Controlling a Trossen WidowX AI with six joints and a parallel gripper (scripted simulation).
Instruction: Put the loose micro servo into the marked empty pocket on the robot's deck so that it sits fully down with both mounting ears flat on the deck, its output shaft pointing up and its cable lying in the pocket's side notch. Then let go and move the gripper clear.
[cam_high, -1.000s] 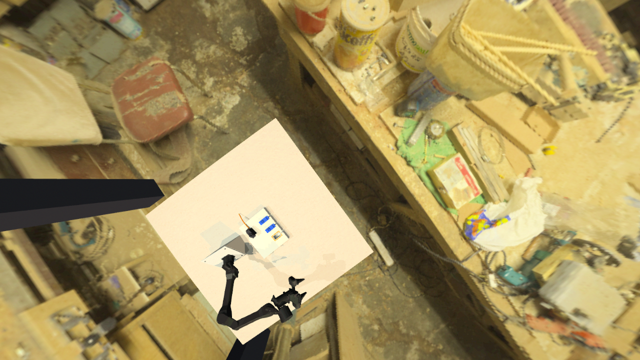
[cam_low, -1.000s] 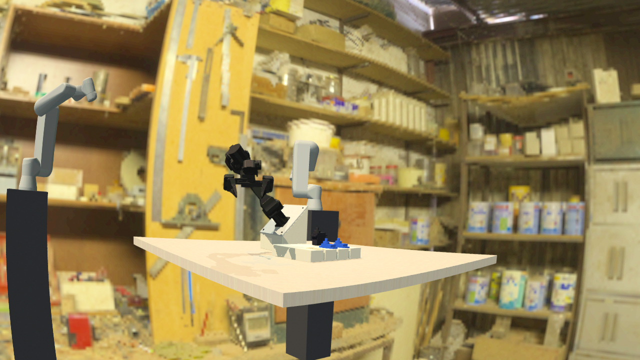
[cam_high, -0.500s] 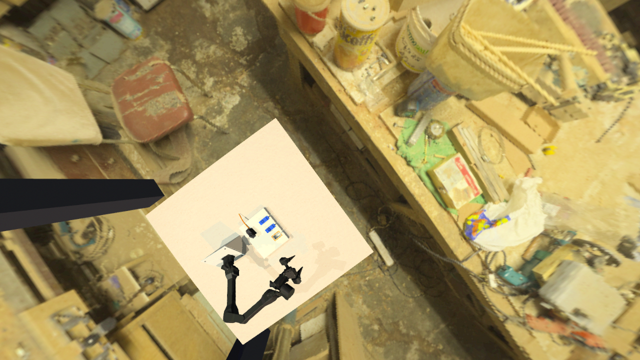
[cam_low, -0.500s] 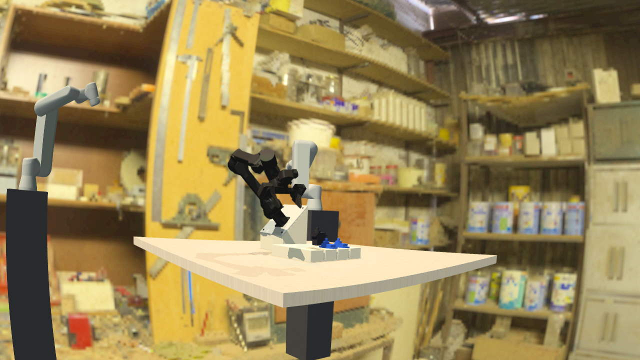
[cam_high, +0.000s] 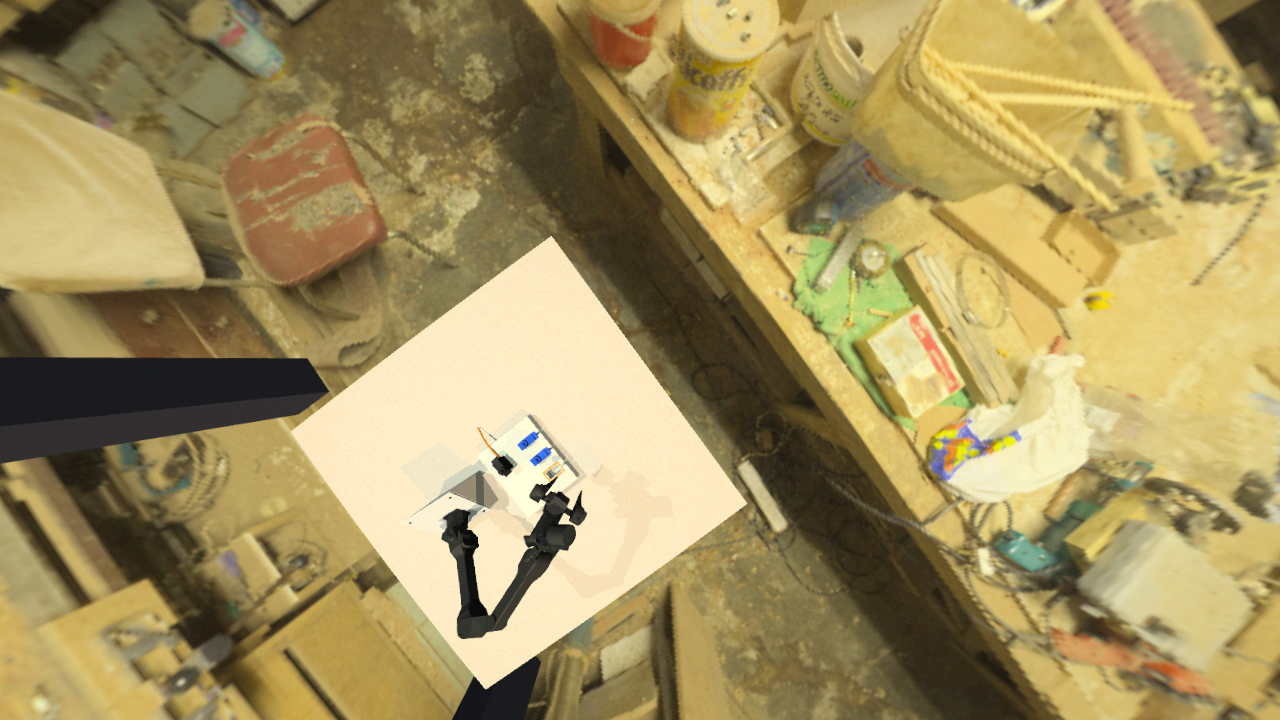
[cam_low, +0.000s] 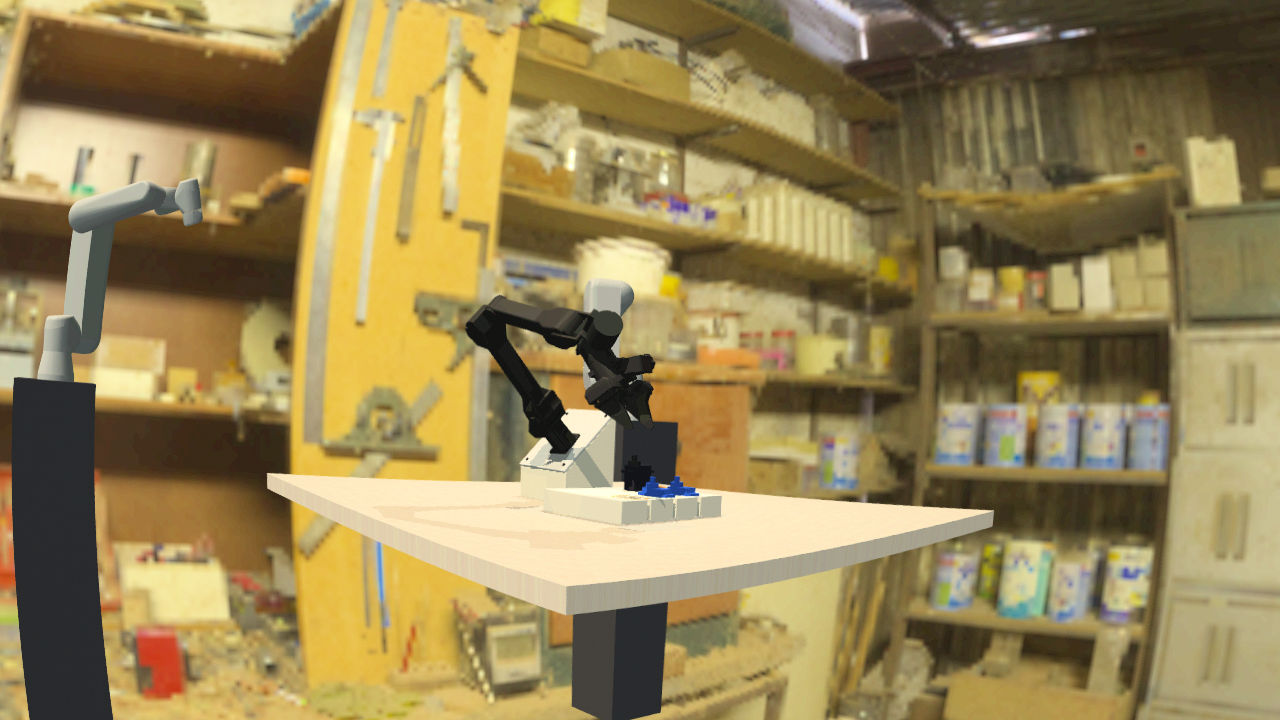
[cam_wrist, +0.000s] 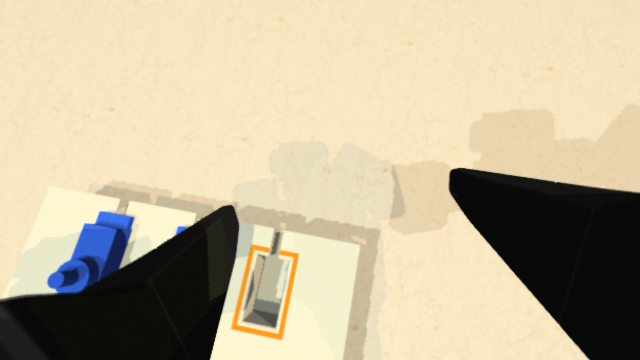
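My gripper tip is now 190 mm past the cream deck, 110 mm to the right of it and 170 mm above it.
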